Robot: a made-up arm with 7 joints.
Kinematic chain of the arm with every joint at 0, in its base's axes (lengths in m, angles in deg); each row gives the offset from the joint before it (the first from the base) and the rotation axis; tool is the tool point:
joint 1: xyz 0 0 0.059 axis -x
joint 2: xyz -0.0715 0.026 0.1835 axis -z
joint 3: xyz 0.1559 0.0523 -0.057 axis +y
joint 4: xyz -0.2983 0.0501 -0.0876 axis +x
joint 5: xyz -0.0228 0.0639 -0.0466 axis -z
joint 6: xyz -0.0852 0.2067 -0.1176 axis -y
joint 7: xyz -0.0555 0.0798 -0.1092 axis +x
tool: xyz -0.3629 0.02 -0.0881
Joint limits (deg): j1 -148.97..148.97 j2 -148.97..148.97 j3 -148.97..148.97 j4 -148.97..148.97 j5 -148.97..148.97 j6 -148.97..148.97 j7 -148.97..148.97
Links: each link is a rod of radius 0.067 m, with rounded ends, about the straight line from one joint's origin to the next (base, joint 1, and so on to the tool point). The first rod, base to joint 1, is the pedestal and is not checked.
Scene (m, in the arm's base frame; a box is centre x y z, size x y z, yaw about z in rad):
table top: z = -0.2
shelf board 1: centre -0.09 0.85 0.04 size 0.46 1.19 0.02 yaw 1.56
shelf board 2: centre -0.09 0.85 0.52 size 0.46 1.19 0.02 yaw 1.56
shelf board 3: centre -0.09 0.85 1 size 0.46 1.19 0.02 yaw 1.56
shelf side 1: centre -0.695 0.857 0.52 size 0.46 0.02 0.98 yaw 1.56
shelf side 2: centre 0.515 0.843 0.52 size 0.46 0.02 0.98 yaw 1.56
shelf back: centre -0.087 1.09 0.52 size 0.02 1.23 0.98 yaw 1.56
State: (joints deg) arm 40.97 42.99 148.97 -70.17 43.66 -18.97 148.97
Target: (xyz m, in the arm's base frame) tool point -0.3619 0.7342 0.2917
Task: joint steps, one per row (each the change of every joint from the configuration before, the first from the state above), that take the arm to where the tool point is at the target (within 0.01 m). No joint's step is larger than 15 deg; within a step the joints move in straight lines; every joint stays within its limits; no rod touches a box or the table.
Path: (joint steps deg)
1: -12.38 -14.36 -10.53 -0.02 -0.94 3.01 0.00
2: -12.38 -14.36 -10.54 -0.02 -0.94 3.01 0.00
3: -12.38 -14.36 -10.53 -0.03 -0.94 3.01 0.00
4: -12.38 -14.36 -10.54 -0.02 -0.94 3.01 0.00
5: 10.61 11.97 4.65 -5.95 13.98 -2.95 -0.57
6: 10.61 11.97 4.64 -5.95 13.97 -2.94 -0.57
7: 10.62 11.96 4.64 -5.94 13.98 -2.95 -0.56
8: 10.61 11.97 4.65 -5.95 13.98 -2.94 -0.57
9: 5.16 -0.19 -2.73 3.95 -11.05 3.00 -0.60
10: 5.17 -0.19 -2.73 3.95 -11.04 3.01 -0.59
11: 5.16 -0.19 -2.72 3.95 -11.05 3.00 -0.59

